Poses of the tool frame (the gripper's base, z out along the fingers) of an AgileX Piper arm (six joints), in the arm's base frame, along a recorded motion.
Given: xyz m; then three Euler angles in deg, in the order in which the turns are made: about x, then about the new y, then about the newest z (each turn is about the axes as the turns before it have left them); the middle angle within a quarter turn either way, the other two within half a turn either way.
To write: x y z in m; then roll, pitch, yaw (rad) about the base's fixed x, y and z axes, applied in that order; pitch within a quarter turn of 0, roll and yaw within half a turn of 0. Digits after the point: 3 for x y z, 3 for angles.
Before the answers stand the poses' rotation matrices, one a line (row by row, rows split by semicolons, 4 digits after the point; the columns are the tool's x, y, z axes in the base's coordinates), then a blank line. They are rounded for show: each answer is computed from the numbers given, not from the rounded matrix.
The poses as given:
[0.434 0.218 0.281 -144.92 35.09 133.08]
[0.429 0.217 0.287 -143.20 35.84 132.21]
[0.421 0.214 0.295 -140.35 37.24 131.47]
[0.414 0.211 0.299 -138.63 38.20 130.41]
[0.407 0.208 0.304 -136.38 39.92 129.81]
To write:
-0.5589 -0.5977 0.5749; -0.3721 0.8003 0.4703; -0.7411 0.0489 -0.6696
-0.5446 -0.6004 0.5855; -0.3574 0.7978 0.4856; -0.7587 0.0552 -0.6491
-0.5272 -0.5965 0.6052; -0.3212 0.7992 0.5080; -0.7867 0.0734 -0.6130
-0.5094 -0.5984 0.6184; -0.3065 0.7977 0.5194; -0.8041 0.0751 -0.5898
-0.4910 -0.5891 0.6417; -0.2727 0.8036 0.5291; -0.8274 0.0848 -0.5552

[0.434 0.218 0.281 3.069 0.835 -2.554]
[0.429 0.217 0.287 3.057 0.861 -2.561]
[0.421 0.214 0.295 3.022 0.905 -2.594]
[0.414 0.211 0.299 3.015 0.934 -2.600]
[0.407 0.208 0.304 2.990 0.974 -2.635]

